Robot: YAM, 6 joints.
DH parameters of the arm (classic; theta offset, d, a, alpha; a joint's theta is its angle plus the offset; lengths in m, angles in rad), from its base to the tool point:
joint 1: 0 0.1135 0.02 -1.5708
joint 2: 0 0 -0.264 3.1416
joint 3: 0.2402 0 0.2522 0
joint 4: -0.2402 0 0.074 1.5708
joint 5: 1.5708 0 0 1.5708
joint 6: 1.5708 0.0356 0 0
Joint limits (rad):
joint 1: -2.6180..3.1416
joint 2: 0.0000..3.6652
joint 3: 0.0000..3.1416
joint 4: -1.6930..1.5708
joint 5: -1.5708..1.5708
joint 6: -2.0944..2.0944
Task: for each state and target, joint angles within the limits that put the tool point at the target. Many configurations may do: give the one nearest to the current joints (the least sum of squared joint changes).
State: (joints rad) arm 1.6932 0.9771 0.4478 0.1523 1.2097 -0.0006
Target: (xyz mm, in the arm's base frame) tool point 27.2 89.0 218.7
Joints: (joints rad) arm 1.6654 0.2265 0.1952 -0.0521 1.4910 -0.0006
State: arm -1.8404 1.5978 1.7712 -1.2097 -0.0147 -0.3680
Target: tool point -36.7 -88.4 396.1
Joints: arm -1.9546 0.9280 1.4274 -1.6204 0.0260 -0.3680
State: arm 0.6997 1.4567 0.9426 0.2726 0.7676 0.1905
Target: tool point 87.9 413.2 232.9
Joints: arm 1.4135 1.8564 1.2019 0.3311 0.6694 0.1905
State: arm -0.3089 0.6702 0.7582 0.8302 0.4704 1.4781
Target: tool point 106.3 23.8 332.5
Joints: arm 0.3158 0.4192 0.3361 0.8135 0.2963 1.4781
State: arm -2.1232 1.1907 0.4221 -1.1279 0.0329 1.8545
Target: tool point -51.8 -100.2 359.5
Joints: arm -2.0451 0.7127 1.0749 -1.0493 0.0088 1.8545
